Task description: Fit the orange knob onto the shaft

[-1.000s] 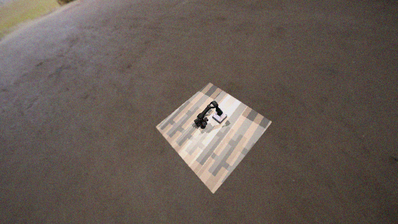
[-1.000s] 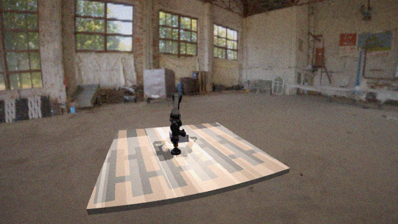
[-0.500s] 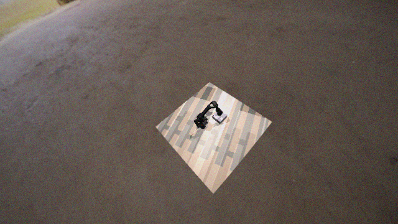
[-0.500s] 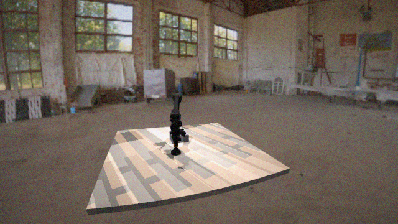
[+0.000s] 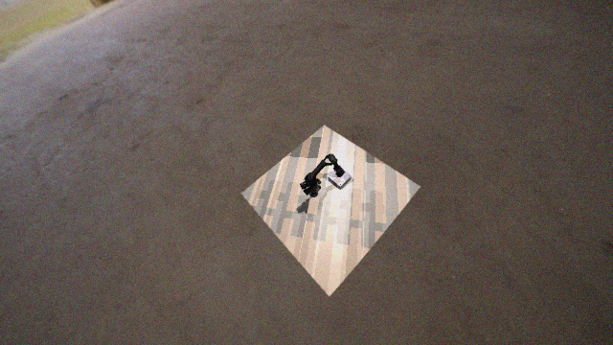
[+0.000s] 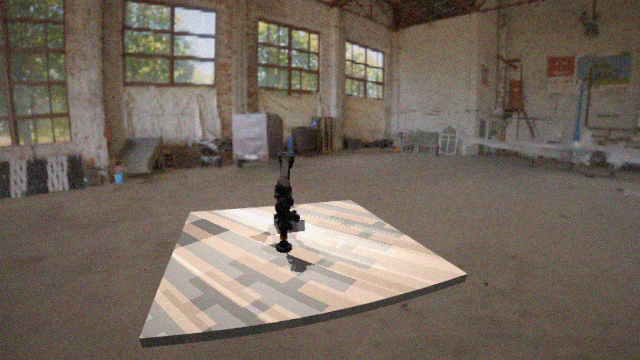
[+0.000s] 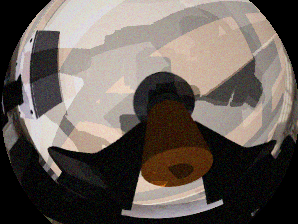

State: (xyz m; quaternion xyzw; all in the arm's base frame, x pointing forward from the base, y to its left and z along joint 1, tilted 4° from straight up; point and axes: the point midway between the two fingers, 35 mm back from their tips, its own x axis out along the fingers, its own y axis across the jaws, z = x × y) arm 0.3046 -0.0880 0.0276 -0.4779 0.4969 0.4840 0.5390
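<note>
The orange knob is 2 cm above my gripper tip. Also, from my gripper tip: dark round pedestal (4 cm below).
</note>
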